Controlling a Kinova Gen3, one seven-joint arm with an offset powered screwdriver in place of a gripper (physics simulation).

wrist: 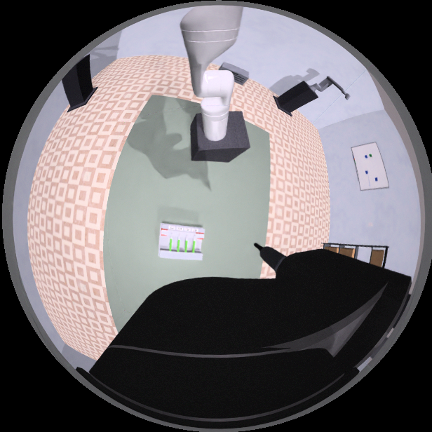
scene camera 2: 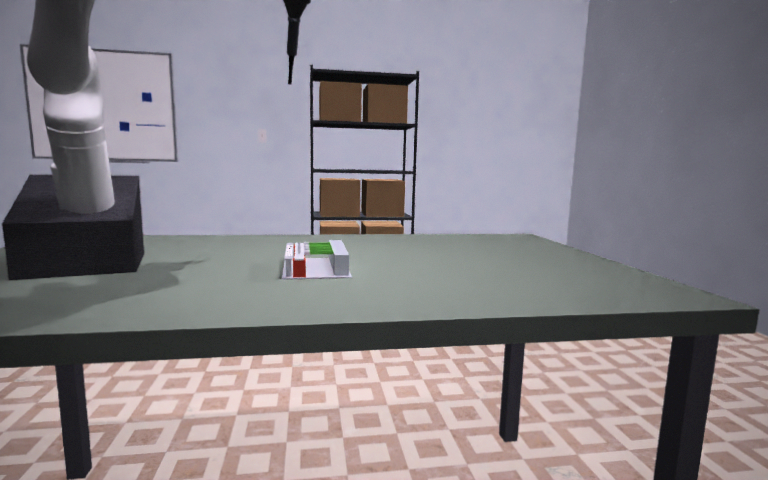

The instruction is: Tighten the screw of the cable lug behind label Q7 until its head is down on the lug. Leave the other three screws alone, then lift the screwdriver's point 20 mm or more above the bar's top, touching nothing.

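Seen in the pictures: hand, tool point: [scene camera 2: 289, 84]; arm's base, link origin: [scene camera 2: 89, 203].
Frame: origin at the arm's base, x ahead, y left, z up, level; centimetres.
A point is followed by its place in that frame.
The screwdriver [scene camera 2: 291, 42] [wrist: 270, 257] points down high above the table, its point touching nothing. In the scene view the point is above the terminal fixture; in the wrist view it shows to the right of it. The fixture's light base plate [scene camera 2: 318, 268] @(x 46.1, y -13.1, z -13.7 cm) carries a white bar [wrist: 183, 229] at one side and a grey block [scene camera 2: 340, 258] @(x 49.2, y -21.0, z -9.9 cm) [wrist: 181, 255] at the other. Several green cables [scene camera 2: 321, 248] @(x 46.7, y -13.6, z -9.1 cm) [wrist: 178, 245] run between them. Red parts [scene camera 2: 299, 267] @(x 40.9, y -19.8, z -11.6 cm) stand by the bar. The labels, the lugs and the height of each screw head are too small to read, so Q7 cannot be told.
The fixture stands on the green table [scene camera 2: 453, 283] @(x 70.3, y -31.1, z -14.0 cm) [wrist: 230, 200]. The arm's black pedestal [scene camera 2: 70, 246] @(x -2.1, y -7.1, z -7.9 cm) [wrist: 220, 147] stands at the table's left in the scene view. A shelf rack [scene camera 2: 312, 147] with brown boxes stands behind the table. A whiteboard [scene camera 2: 152, 70] [wrist: 375, 155] hangs on the wall.
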